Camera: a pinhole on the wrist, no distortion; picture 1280 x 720 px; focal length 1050.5 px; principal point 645.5 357.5 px. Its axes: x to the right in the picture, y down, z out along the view. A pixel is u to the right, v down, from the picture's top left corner.
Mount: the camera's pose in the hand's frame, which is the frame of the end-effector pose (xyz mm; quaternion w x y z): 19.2 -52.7 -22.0 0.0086 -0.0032 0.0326 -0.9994
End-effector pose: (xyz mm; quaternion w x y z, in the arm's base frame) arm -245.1 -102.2 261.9 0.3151 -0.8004 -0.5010 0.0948
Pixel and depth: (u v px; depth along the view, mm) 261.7 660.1 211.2
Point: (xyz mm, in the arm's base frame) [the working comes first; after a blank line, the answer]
In the camera's frame: -77.2 60.8 211.2

-377.2 96.1 209.1
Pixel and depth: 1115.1 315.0 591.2
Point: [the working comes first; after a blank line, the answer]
In the camera's frame: 264.3 -23.9 591.2

-681.3 -54.8 -181.9
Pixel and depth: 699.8 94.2 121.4
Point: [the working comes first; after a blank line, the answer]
In the camera's frame: 6.3 -30.4 121.4

-308.6 -40.3 203.0
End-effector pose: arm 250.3 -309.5 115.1 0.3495 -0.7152 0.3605 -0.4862
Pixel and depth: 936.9 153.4 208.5
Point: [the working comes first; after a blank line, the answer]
In the camera's frame: 57.8 -40.5 208.5

424.0 -235.6 67.7
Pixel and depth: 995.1 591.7 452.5
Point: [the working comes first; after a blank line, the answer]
In the camera's frame: 150.6 100.9 452.5

650.6 -46.0 96.8
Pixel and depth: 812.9 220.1 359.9
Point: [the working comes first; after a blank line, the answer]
In the camera's frame: 57.4 -47.1 359.9

568.5 -212.5 28.2
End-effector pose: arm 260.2 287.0 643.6 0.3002 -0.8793 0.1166 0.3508
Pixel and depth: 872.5 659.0 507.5
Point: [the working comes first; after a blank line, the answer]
In the camera's frame: 109.7 145.7 507.5

35.6 761.2 532.8
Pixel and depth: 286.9 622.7 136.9
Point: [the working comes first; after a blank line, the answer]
In the camera's frame: -46.7 34.6 136.9

287.5 431.2 575.5
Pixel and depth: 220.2 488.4 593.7
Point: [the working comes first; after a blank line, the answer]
In the camera's frame: -240.4 74.0 593.7

211.0 760.1 209.8
